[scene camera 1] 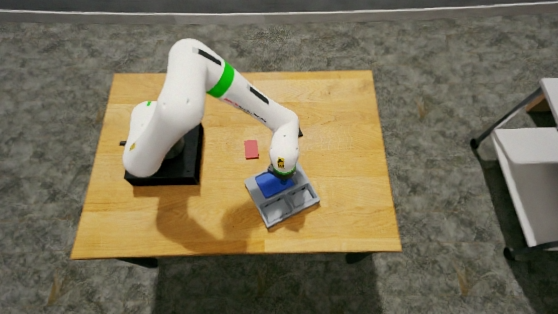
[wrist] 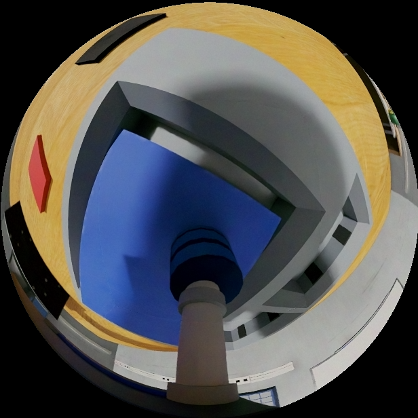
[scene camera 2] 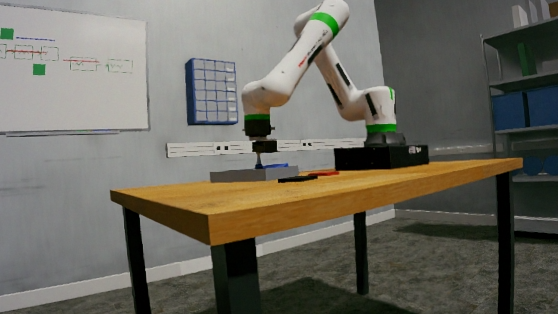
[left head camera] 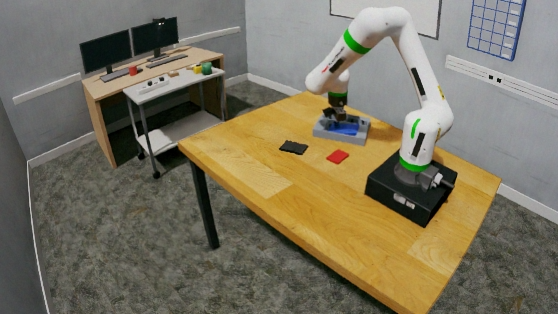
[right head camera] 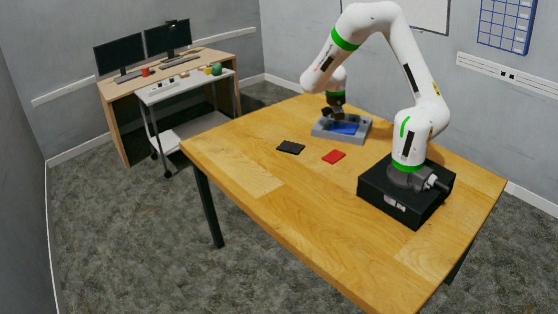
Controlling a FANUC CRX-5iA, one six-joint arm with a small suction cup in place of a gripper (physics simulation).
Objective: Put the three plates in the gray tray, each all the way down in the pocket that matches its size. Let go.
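Places are measured from the arm's base along level axes (x left, y up, z ahead), in centimetres.
Where they show: end effector, tool point: [scene camera 1: 283, 182] [left head camera: 336, 128] [right head camera: 336, 128]; arm's base, origin of the base link: [scene camera 2: 381, 146] [left head camera: 411, 174] [right head camera: 405, 175].
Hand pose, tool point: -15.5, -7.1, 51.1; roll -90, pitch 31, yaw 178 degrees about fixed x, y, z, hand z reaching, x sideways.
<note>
Each offset is from my tool point to the top centre of the thing, as dx, dy, dz.
The gray tray {-4.0, +2.0, -1.0} [left head camera: 332, 135] [right head camera: 332, 136] [scene camera 1: 251, 186] [scene camera 2: 235, 175] [wrist: 210, 60] lies on the table. The blue plate {-0.1, +3.1, -4.1} [left head camera: 345, 129] [right head camera: 344, 128] [scene camera 1: 272, 185] [scene camera 2: 276, 165] [wrist: 150, 200] is in its large pocket, tilted, with one side above the rim in scene camera 2. My suction cup [scene camera 2: 259, 164] [wrist: 206, 252] is on the blue plate, off its middle. The two smaller pockets are empty. The red plate {+17.1, -0.9, -15.1} [left head camera: 337, 156] [right head camera: 333, 156] [scene camera 1: 251, 149] [scene camera 2: 323, 173] [wrist: 40, 175] and the black plate {+25.9, -0.9, +2.9} [left head camera: 293, 146] [right head camera: 290, 147] [scene camera 2: 297, 178] [wrist: 120, 37] lie flat on the table, outside the tray.
The black base box [left head camera: 400, 195] [right head camera: 390, 197] [scene camera 1: 192, 170] [scene camera 2: 382, 157] stands on the table, beyond the red plate from the black plate. A white cart [left head camera: 175, 82] and a desk [left head camera: 102, 90] with two monitors stand apart from the table.
</note>
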